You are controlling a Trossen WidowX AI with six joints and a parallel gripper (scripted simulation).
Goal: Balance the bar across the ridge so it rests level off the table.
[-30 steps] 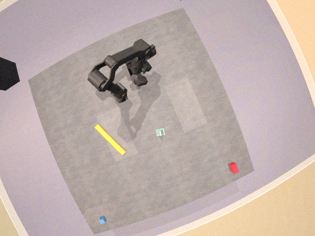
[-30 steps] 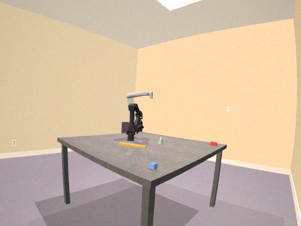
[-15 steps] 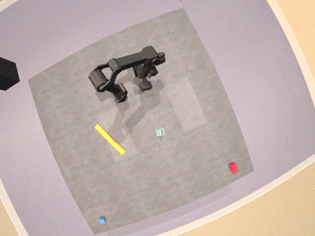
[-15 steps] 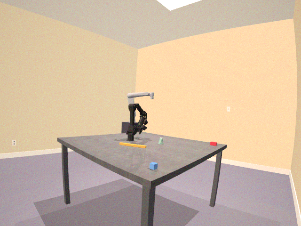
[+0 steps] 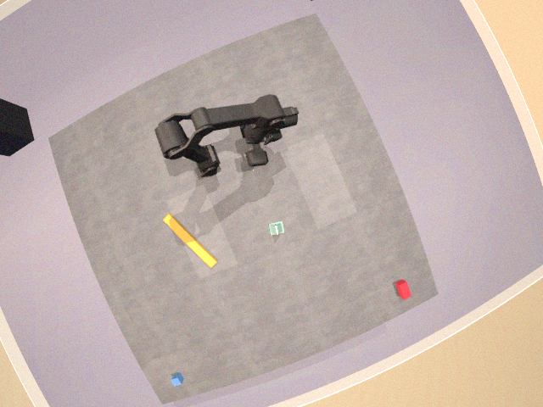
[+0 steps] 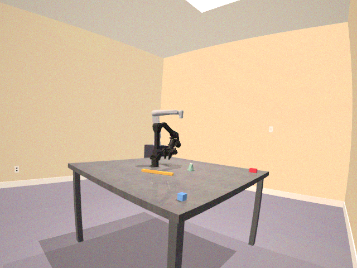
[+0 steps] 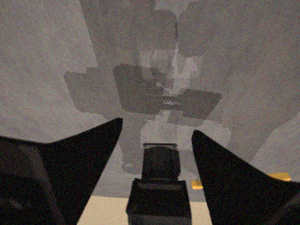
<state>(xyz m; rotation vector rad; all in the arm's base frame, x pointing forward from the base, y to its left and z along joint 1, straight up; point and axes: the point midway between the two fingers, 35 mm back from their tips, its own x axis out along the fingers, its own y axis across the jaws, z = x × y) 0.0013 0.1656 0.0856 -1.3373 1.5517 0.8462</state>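
Right now the orange bar is 220 mm ahead of my gripper tip, 330 mm to the right of it and 50 mm below it. Also, from my gripper tip: small blue cube: 740 mm ahead, 650 mm to the right, 40 mm below; red block: 740 mm ahead, 350 mm to the left, 40 mm below.
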